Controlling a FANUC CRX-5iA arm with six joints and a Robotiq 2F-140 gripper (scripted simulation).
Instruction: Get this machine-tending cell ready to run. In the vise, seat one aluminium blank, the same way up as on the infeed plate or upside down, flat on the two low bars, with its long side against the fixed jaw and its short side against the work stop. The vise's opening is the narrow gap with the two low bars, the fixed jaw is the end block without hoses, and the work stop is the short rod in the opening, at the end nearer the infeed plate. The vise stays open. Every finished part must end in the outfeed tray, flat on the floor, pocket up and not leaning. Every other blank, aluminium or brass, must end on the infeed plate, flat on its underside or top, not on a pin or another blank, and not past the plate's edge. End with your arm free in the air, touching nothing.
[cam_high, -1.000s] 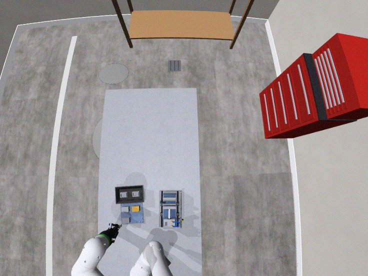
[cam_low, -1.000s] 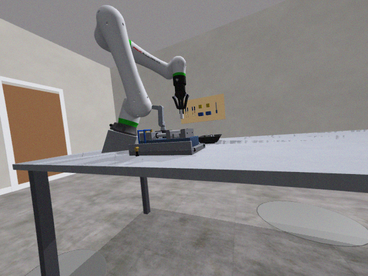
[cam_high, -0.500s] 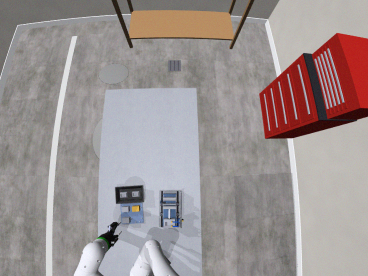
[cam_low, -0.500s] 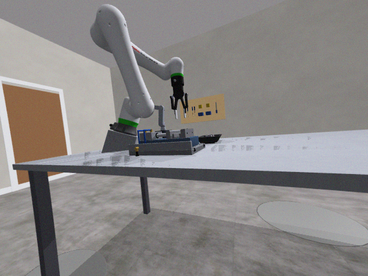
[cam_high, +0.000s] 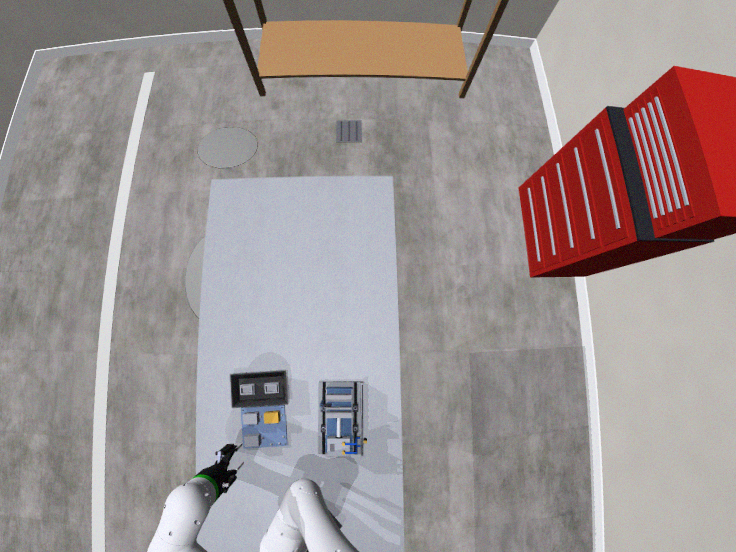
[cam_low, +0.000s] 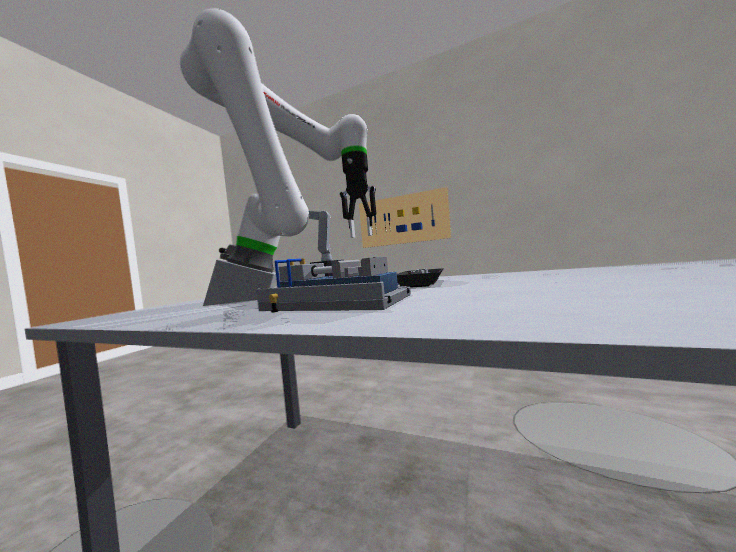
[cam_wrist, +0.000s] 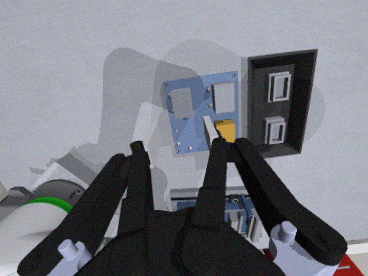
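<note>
Now: the blue infeed plate 210 mm below my hand, 60 mm ahead of it and 30 mm to the right of it. The rest, counted from my hand: hose-end block 350 mm to the right, 140 mm below, 80 mm ahead; black work stop rod 270 mm to the right, 230 mm ahead, 120 mm below; brass blank 190 mm below, 110 mm ahead, 60 mm to the right.
</note>
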